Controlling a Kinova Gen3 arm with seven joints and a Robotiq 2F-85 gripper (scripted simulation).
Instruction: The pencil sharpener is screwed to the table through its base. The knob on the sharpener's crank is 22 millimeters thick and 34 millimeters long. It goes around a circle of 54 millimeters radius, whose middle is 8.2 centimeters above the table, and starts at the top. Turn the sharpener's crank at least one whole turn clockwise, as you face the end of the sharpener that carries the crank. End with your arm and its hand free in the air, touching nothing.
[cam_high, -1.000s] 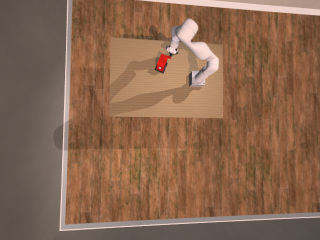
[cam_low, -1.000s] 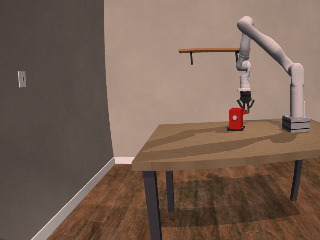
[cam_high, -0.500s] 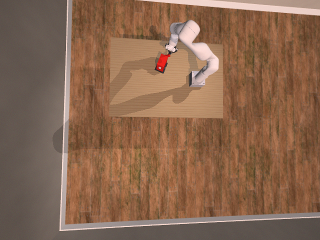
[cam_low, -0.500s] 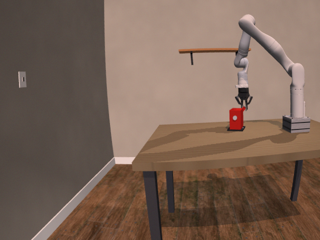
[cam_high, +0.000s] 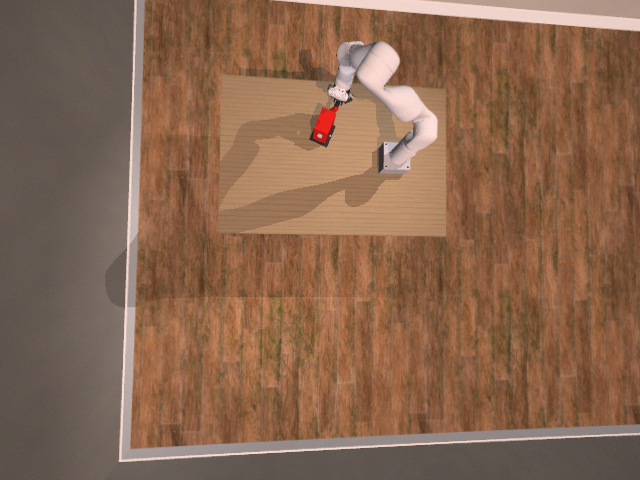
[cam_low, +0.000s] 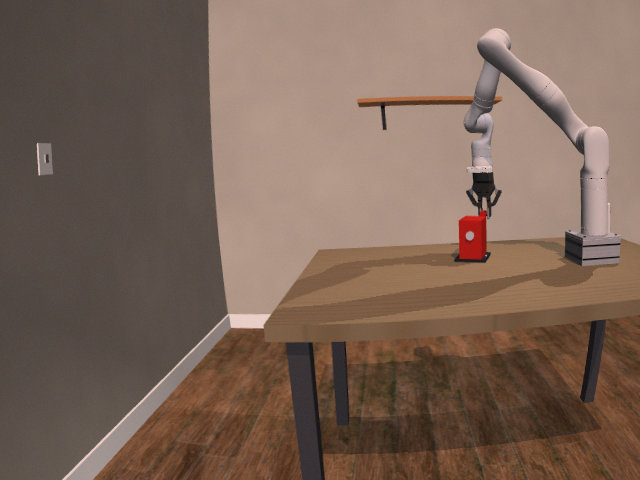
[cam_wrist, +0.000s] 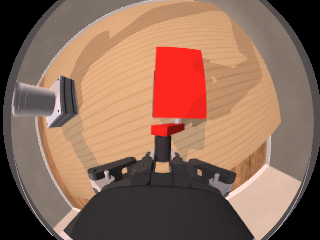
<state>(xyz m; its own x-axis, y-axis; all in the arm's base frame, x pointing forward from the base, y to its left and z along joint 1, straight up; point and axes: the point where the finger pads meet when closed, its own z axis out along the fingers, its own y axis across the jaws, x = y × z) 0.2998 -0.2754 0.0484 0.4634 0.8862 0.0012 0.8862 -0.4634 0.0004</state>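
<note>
Now: hand 10 mm short of the dark crank knob and 20 mm to the right of it.
</note>
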